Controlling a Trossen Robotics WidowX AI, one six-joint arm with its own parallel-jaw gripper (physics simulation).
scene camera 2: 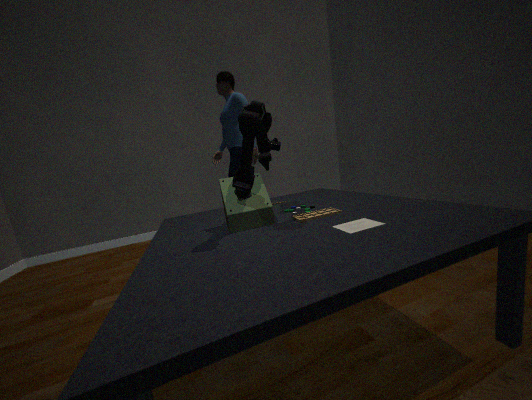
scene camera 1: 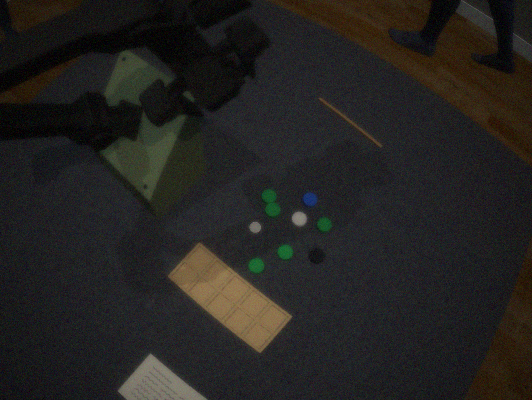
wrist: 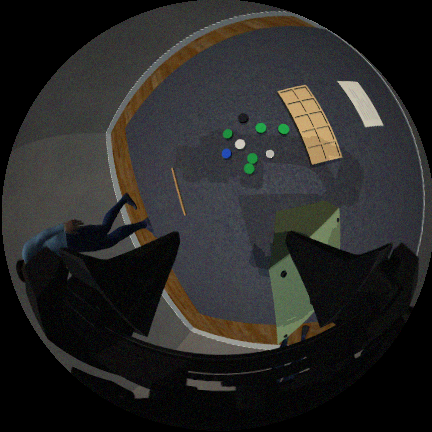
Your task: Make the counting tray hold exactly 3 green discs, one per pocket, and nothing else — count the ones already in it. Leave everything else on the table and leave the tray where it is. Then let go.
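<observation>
The wooden counting tray (scene camera 1: 237, 289) (scene camera 2: 317, 214) (wrist: 310, 120) lies flat; no disc shows in its pockets. On the table beside it, one green disc (scene camera 1: 256, 265) (wrist: 283, 129) lies closest, with another green disc (scene camera 1: 285, 251) (wrist: 260, 128) beside that. A third green disc (scene camera 1: 324, 224) (wrist: 227, 133) lies farther off. Two more, an upper green disc (scene camera 1: 269, 195) (wrist: 249, 168) and a lower green disc (scene camera 1: 273, 209) (wrist: 252, 158), lie close together. My gripper (wrist: 234, 237) is open and empty, high above the table and away from the discs. Its fingers are hard to make out in scene camera 1.
Among the green discs lie a blue disc (scene camera 1: 310, 199) (wrist: 226, 153), a larger white disc (scene camera 1: 299, 218) (wrist: 240, 144), a smaller white disc (scene camera 1: 255, 227) (wrist: 270, 154) and a black disc (scene camera 1: 316, 256) (wrist: 243, 118). A thin stick (scene camera 1: 350, 122), a paper sheet (scene camera 2: 359, 225) and the arm's green base block (scene camera 2: 250, 220) are around them.
</observation>
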